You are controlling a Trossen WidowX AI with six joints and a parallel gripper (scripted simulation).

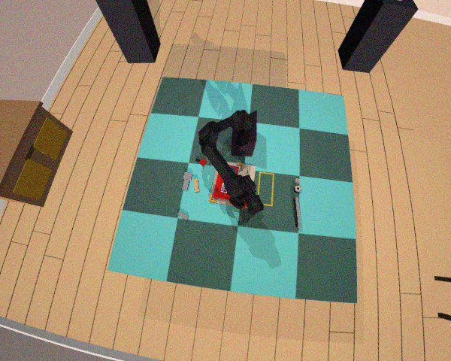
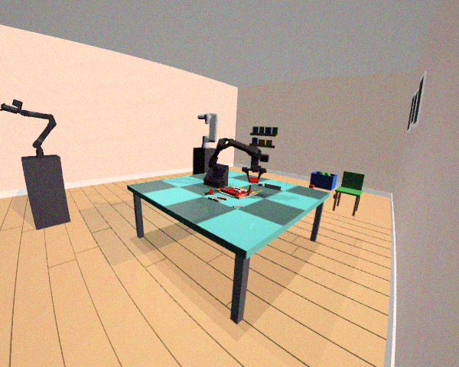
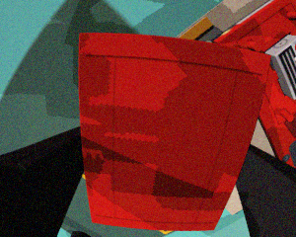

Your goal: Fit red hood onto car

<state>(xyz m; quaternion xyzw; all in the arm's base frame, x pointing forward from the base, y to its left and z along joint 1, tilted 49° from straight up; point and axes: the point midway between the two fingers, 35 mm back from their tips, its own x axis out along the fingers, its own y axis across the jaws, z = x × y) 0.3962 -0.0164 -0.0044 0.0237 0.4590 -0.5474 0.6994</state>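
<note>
My gripper tip is now 100 mm past the jig, 100 mm above it and 80 mm to the left of it. Also, from my gripper tip: grey bar: 290 mm to the left, 90 mm below, 40 mm ahead; then red hood: 10 mm above; then wheel: 300 mm to the left, 100 mm below, 90 mm behind.
</note>
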